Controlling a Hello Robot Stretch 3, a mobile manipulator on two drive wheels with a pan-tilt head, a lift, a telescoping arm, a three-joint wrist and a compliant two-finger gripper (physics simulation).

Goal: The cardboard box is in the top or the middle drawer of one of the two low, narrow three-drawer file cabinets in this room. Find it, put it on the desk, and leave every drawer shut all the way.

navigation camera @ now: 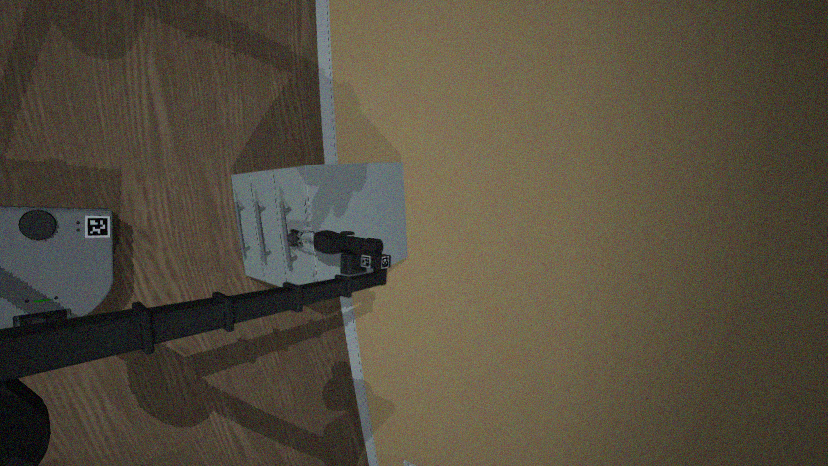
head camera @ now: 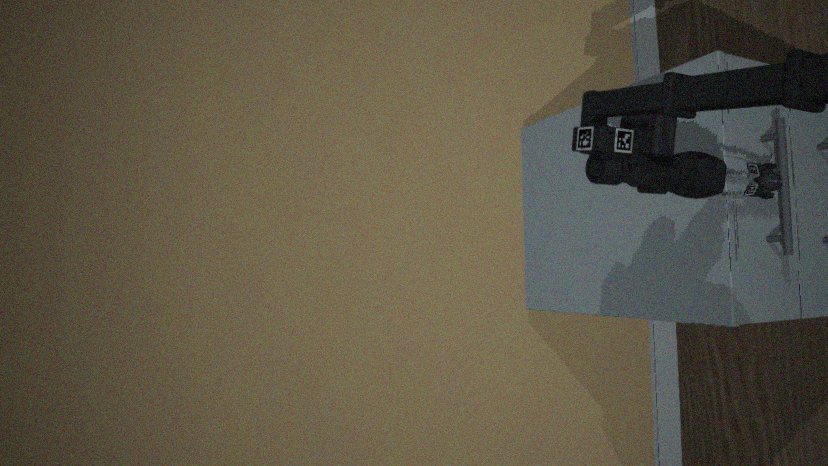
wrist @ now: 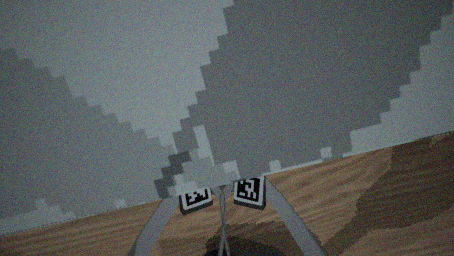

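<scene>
A grey three-drawer file cabinet (head camera: 579, 243) (navigation camera: 376, 202) stands against the tan wall. Its drawers look shut in the navigation view. The top drawer's handle (head camera: 783, 219) (navigation camera: 286, 202) runs across the upper drawer front. My gripper (head camera: 773, 180) (navigation camera: 293, 237) (wrist: 221, 158) points at this front, its fingertips close to the handle's middle. I cannot tell whether they touch it. The fingers are close together and hold nothing visible. In the wrist view the cabinet top's front edge (wrist: 320, 156) hides the tips. The cardboard box, the desk and the other cabinet do not show.
My arm (head camera: 730, 89) (navigation camera: 179, 309) stretches across, close above one side of the cabinet. My base (navigation camera: 69, 260) is at the left of the navigation view, on the wooden floor (navigation camera: 173, 115). A light baseboard (head camera: 666, 393) (navigation camera: 327, 115) runs along the wall (head camera: 260, 231) (navigation camera: 608, 231) on both sides.
</scene>
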